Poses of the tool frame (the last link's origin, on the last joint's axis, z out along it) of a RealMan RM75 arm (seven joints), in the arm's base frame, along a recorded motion.
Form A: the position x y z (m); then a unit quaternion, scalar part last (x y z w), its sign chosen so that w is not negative.
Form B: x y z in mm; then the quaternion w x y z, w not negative. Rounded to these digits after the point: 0 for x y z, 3 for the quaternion.
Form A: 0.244 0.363 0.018 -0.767 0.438 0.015 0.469
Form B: 244 363 18 0.469 -0.767 0.438 0.015
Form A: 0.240 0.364 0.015 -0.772 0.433 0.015 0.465
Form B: 240 364 15 0.465 -0.772 0.433 0.015
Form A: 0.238 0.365 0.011 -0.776 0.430 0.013 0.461
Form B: 238 365 11 0.461 -0.776 0.430 0.013
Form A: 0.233 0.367 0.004 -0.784 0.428 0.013 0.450
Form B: 233 367 4 0.450 -0.784 0.428 0.013
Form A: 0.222 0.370 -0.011 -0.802 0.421 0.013 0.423
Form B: 222 370 -11 0.423 -0.802 0.421 0.013
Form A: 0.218 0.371 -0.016 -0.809 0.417 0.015 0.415
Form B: 218 371 -16 0.415 -0.809 0.417 0.015
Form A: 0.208 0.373 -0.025 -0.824 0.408 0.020 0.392
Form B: 208 373 -25 0.392 -0.824 0.408 0.020
